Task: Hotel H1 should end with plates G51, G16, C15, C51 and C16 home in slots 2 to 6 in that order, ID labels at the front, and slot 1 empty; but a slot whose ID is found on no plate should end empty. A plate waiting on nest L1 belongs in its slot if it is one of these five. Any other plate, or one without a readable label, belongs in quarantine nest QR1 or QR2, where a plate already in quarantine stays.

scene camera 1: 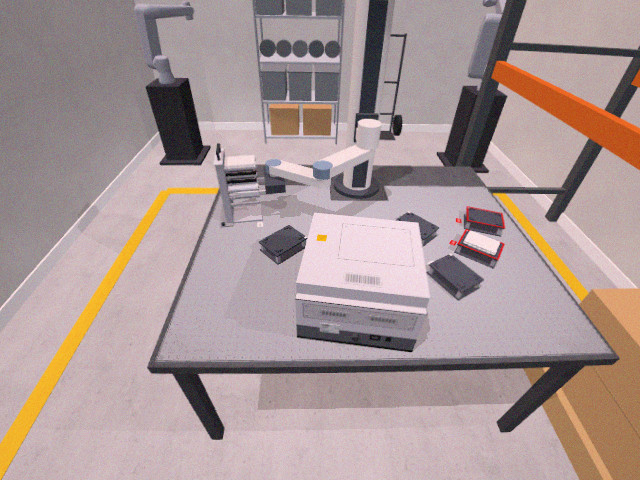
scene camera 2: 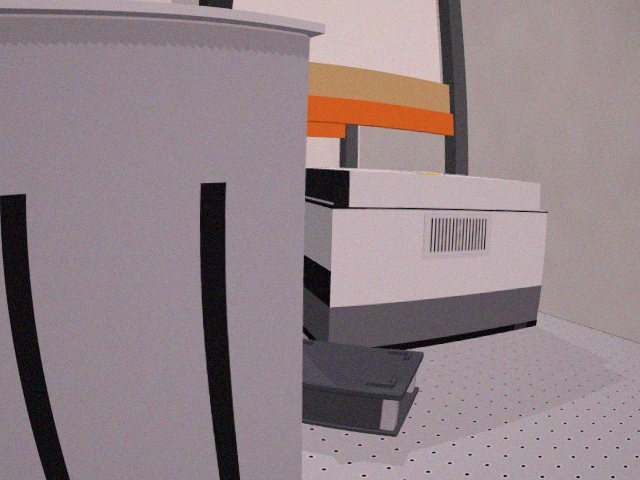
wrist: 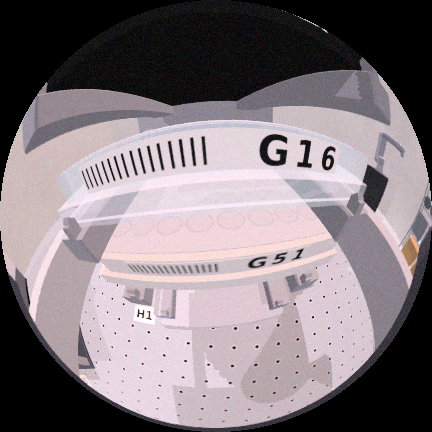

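Where they show: gripper, fingertip midpoint: (scene camera 1: 238, 188); arm's base at its link origin: (scene camera 1: 356, 186).
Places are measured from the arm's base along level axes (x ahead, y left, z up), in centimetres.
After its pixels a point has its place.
Observation:
Hotel H1 (scene camera 1: 223, 191) @(x 35.7, y -62.5, z 18.7 cm) stands at the table's back left. In the wrist view, the pale plate G51 (wrist: 215, 245) is level between my finger arms inside H1, its label facing the camera. My gripper (wrist: 214, 217) is shut on G51. Plate G16 (wrist: 220, 162) rests in the slot just above it. The hotel's low ledges and its H1 tag (wrist: 144, 314) @(x 36.1, y -48.5, z 1.3 cm) show beneath G51. In scene camera 1, a white plate (scene camera 1: 240, 162) @(x 29.4, y -54.9, z 29.1 cm) and dark plates (scene camera 1: 241, 175) @(x 31.6, y -54.8, z 24.1 cm) sit higher in H1; their labels are unreadable. A white plate (scene camera 1: 481, 242) @(x 56.2, y 45.1, z 7.7 cm) lies in one red-edged nest; the other red-edged nest (scene camera 1: 484, 217) @(x 37.0, y 55.1, z 6.3 cm) shows a dark top.
A large white instrument (scene camera 1: 377, 248) @(x 79.5, y -4.5, z 25.4 cm) (scene camera 2: 434, 253) @(x 72.8, y -26.2, z 14.8 cm) stands mid-table. Dark nests (scene camera 1: 283, 241) @(x 53.9, y -36.4, z 6.2 cm) (scene camera 1: 454, 275) @(x 73.3, y 28.1, z 6.3 cm) (scene camera 1: 423, 229) @(x 45.9, y 23.8, z 6.3 cm) lie around it; a dark nest (scene camera 2: 356, 366) @(x 53.8, y -38.3, z 6.3 cm) also shows in scene camera 2, partly behind a large grey panel (scene camera 2: 129, 206) @(x 29.5, y -64.9, z 25.0 cm).

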